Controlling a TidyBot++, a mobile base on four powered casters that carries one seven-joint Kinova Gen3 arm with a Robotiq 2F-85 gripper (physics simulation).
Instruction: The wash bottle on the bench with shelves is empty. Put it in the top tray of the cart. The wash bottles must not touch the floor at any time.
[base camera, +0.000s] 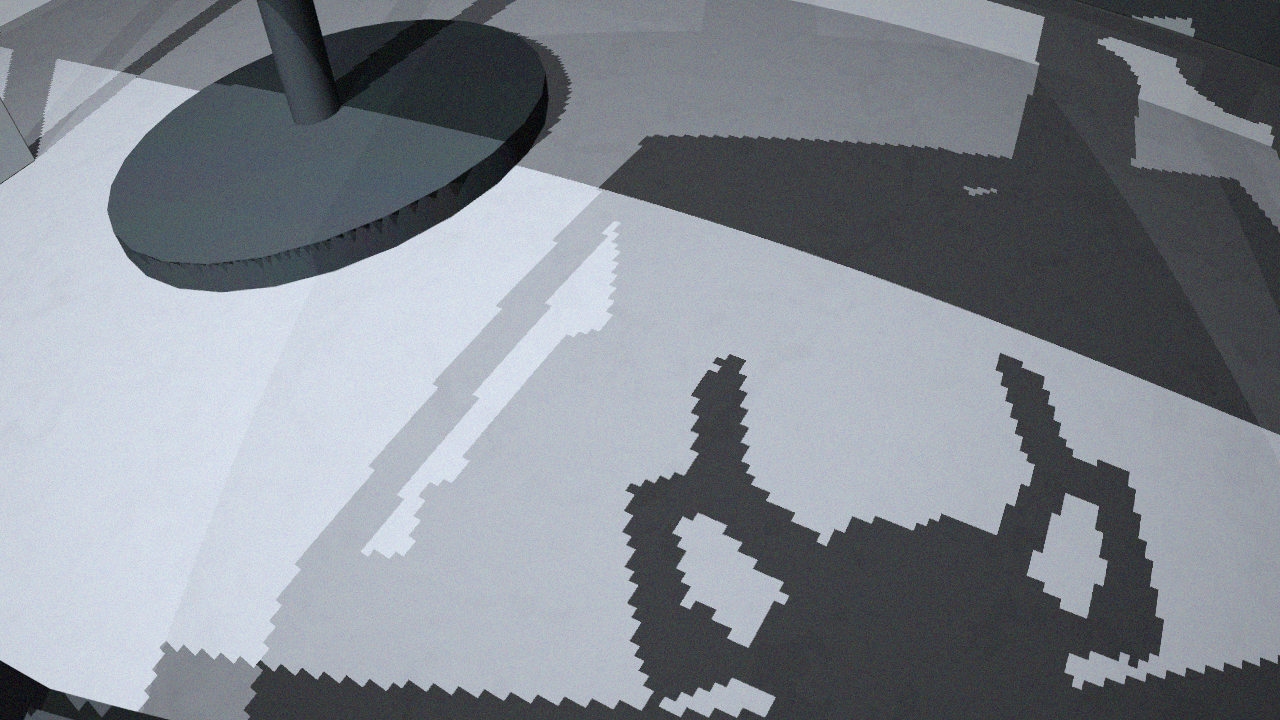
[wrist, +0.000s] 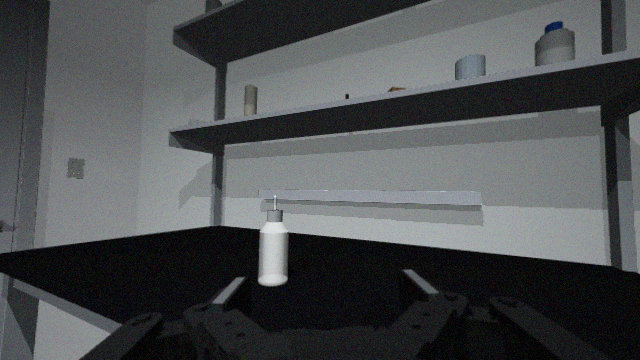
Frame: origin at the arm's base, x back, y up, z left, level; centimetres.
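Seen in the pictures: gripper, fingertip midpoint: (wrist: 324, 290).
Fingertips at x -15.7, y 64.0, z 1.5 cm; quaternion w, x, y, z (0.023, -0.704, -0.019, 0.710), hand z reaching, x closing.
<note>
Pixels of each thing's middle, then the offset from my fingertips to it. Level surfaces: height alone.
- white wash bottle, body centre: (wrist: 274, 236) dy -3.6, dx -38.9, dz +10.0 cm
- black bench top, surface height: dy -12.3 cm
- blue-capped bottle, body centre: (wrist: 554, 58) dy +42.3, dx -51.3, dz -60.6 cm
- pale blue container, body centre: (wrist: 470, 77) dy +37.9, dx -53.0, dz -39.7 cm
- beige cylinder, body centre: (wrist: 250, 107) dy +42.3, dx -92.8, dz +31.3 cm
The white wash bottle (wrist: 273, 254) with a grey cap and thin spout stands upright on the black bench top (wrist: 125, 260) in the wrist view, left of the view's middle. My gripper (wrist: 324, 290) is open, with its two fingers wide apart and no object between them. The bottle stands beyond the fingertips, nearer the left finger's side than the right's, and apart from both. The cart and its top tray do not show in either view. The base camera view does not show the bottle or the gripper itself.
Two shelves hang over the bench; the lower shelf (wrist: 400, 112) carries a blue-capped bottle (wrist: 555, 49), a pale blue container (wrist: 470, 67) and a beige cylinder (wrist: 250, 101). A round stool base (base camera: 268, 205) with a post (base camera: 299, 67) stands on the floor at upper left in the base view.
</note>
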